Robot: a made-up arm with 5 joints.
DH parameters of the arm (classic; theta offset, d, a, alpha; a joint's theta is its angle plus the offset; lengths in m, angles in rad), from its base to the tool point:
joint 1: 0 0.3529 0.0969 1.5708
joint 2: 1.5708 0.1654 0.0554 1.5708
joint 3: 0 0.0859 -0.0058 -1.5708
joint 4: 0 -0.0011 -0.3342 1.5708
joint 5: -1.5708 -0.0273 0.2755 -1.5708
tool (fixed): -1.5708 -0.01 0 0
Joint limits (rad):
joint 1: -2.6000..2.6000
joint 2: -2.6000..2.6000
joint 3: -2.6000..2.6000
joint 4: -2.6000..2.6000
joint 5: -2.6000..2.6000
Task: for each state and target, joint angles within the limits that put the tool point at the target. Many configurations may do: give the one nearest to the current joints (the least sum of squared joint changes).
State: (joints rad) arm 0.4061 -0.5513 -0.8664 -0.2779 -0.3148
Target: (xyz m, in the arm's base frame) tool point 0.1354 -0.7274 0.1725
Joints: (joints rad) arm 0.0040 -0.5130 -1.4696 0.1061 -1.0179
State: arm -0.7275 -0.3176 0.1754 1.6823 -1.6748
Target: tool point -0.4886 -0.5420 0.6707
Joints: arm -1.6907 0.1352 0.2204 2.1273 -2.3883
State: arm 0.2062 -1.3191 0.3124 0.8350 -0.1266
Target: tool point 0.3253 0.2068 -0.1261
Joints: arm 0.2706 -1.0864 0.4785 1.3032 -0.5609
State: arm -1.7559 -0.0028 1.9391 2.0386 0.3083
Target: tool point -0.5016 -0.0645 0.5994
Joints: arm -2.1888 0.0919 2.0767 2.2241 0.5107
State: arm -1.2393 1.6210 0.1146 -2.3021 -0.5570
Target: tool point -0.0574 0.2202 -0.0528
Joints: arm -1.3362 1.8225 0.1067 -2.2353 -0.7381
